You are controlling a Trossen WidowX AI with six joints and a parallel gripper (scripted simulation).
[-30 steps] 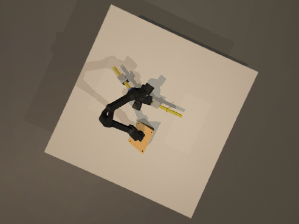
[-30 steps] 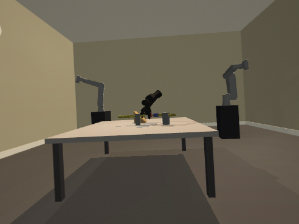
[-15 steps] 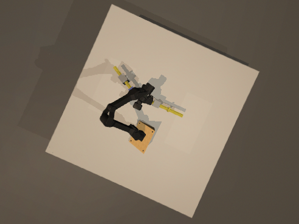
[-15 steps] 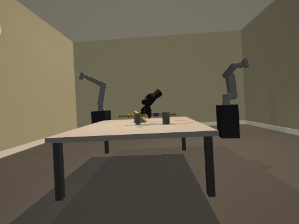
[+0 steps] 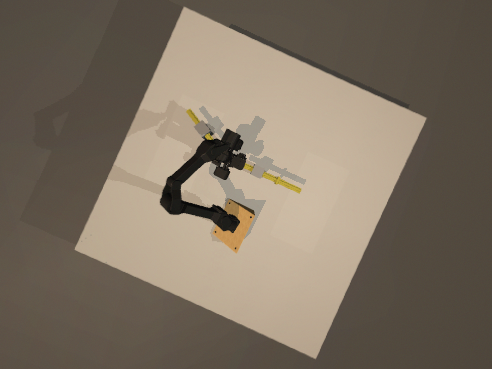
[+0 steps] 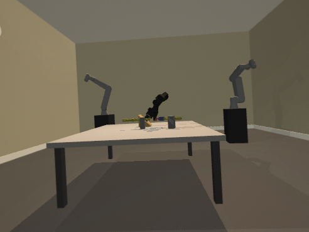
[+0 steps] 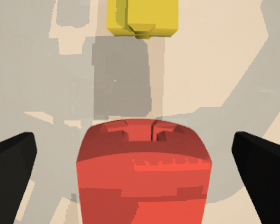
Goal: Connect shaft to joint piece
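Now: the red joint piece 20 mm to the left of my gripper tip and 10 mm above it.
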